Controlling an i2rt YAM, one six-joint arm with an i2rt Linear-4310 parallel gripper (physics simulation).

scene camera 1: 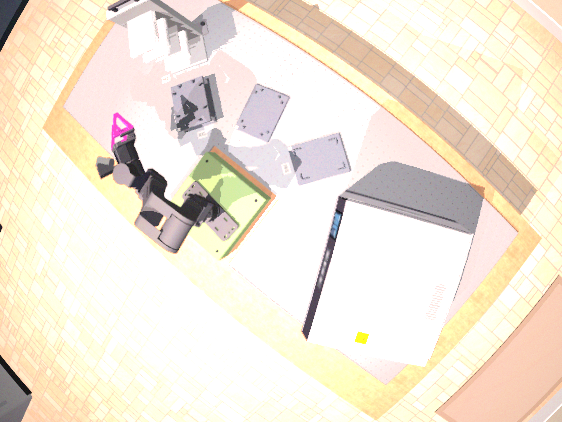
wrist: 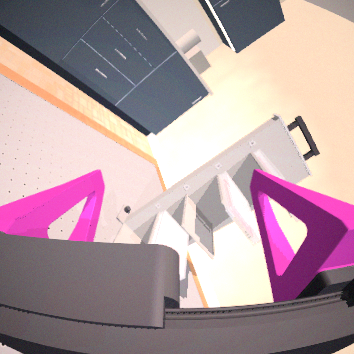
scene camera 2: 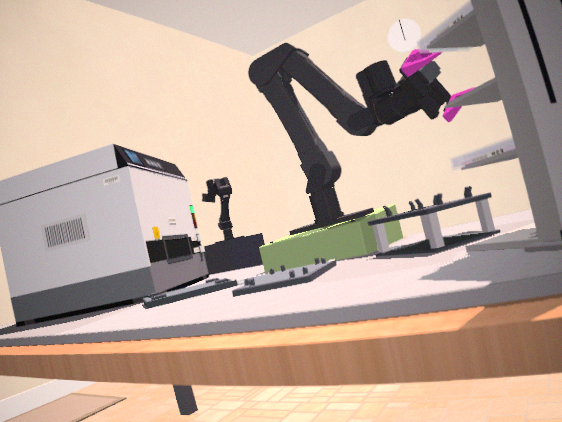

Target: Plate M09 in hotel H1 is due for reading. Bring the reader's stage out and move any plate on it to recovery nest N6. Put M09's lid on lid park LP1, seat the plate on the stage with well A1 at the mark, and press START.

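Places are measured from the arm's base along level axes (x right, y ahead, z up), in centimetres.
Where they show: gripper, between the fingertips: (scene camera 1: 114, 119) (wrist: 176, 177) (scene camera 2: 460, 69); arm's base, origin of its link: (scene camera 1: 209, 210) (scene camera 2: 331, 223).
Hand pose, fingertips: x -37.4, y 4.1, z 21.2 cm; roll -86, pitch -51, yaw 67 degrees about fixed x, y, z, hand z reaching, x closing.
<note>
Each offset is from my fingertips to the top centre of the thing. "spot": to the spot under its first point.
My gripper (scene camera 1: 121, 129) (scene camera 2: 456, 71) (wrist: 176, 177) is open and empty, raised level with the upper shelves of the plate hotel (scene camera 1: 182, 22) (scene camera 2: 515, 100) (wrist: 280, 135) and apart from it. Plate M09 (scene camera 2: 482, 157) (wrist: 171, 235), its label readable in the second scene view, lies on a low shelf. The shelf above is bare, and another plate (scene camera 2: 450, 30) (wrist: 237, 207) lies one higher. The reader @[dx +86.7, dy +22.6, dz +6.2 cm] (scene camera 1: 385, 280) (scene camera 2: 75, 230) has its front door @[dx +71.2, dy +13.3, dz -16.0 cm] (scene camera 2: 179, 248) closed and a green light @[spot: dx +79.1, dy -0.6, dz -8.6 cm] (scene camera 2: 192, 210) lit. Its stage does not show. The tags for LP1 and N6 are unreadable.
A raised stand with pegs @[spot: dx +9.0, dy +16.5, dz -22.2 cm] (scene camera 1: 195, 102) (scene camera 2: 430, 211) stands between the hotel and green arm base (scene camera 1: 245, 185) (scene camera 2: 320, 245). Two low nests, one with pegs @[dx +26.6, dy +27.9, dz -26.2 cm] (scene camera 1: 263, 112) (scene camera 2: 285, 280) and one with corner guides @[spot: dx +49.9, dy +30.6, dz -27.0 cm] (scene camera 1: 321, 157) (scene camera 2: 190, 294), lie towards the reader. A small arm (scene camera 2: 225, 205) stands behind.
</note>
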